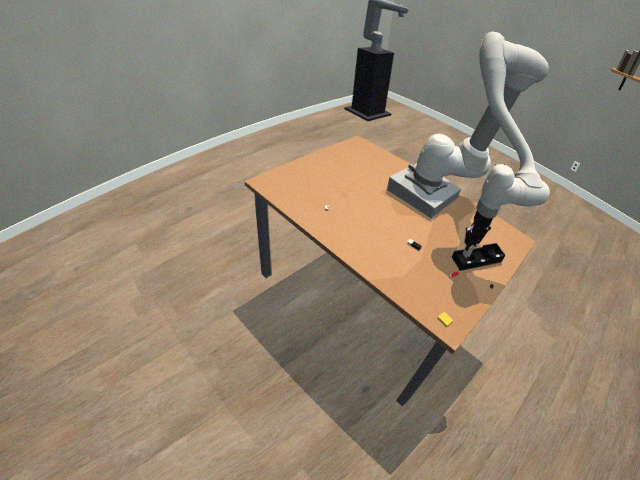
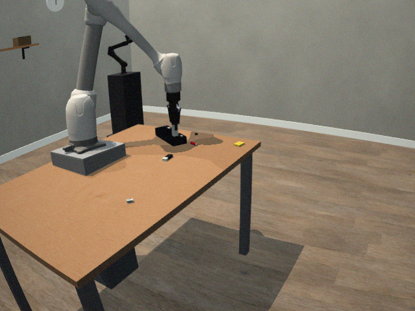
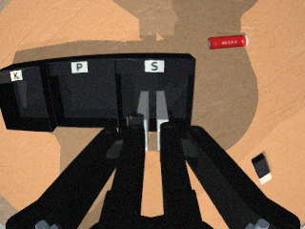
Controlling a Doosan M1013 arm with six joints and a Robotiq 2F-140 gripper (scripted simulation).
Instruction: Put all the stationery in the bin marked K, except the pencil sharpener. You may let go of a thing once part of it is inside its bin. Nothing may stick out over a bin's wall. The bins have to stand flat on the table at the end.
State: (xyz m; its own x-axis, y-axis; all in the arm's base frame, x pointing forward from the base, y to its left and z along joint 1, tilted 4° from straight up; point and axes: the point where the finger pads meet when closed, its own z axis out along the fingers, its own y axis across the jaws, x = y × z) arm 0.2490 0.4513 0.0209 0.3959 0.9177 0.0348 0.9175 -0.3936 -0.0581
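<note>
My hand is 70 mm past the black three-compartment bin, 50 mm above it and 40 mm to the right of it. Round my hand: black-and-white eraser: 210 mm to the right, 120 mm ahead, 70 mm below; then small red cylinder: 110 mm ahead, 70 mm below, 20 mm to the left; then small black round thing: 180 mm to the left, 70 mm below, 10 mm ahead.
</note>
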